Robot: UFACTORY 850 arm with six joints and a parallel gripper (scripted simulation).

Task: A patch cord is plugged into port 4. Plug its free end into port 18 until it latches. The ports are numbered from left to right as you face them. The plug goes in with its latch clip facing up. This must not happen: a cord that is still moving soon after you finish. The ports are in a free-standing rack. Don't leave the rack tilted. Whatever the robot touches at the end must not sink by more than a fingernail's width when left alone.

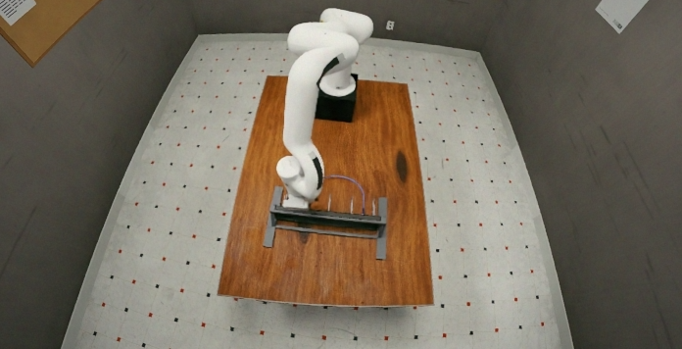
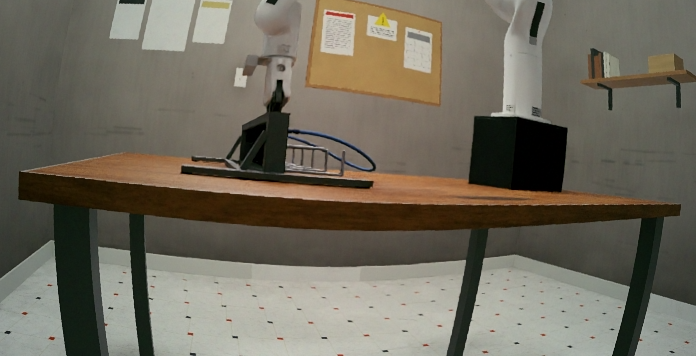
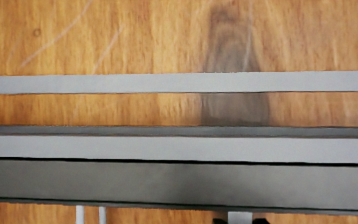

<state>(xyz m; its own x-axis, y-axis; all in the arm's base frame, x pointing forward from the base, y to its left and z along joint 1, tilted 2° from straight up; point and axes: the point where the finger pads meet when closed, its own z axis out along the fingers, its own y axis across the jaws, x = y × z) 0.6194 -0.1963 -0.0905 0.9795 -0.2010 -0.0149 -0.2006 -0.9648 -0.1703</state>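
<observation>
Now: the plug 2 cm ahead of my hand and 1 cm below it.
</observation>
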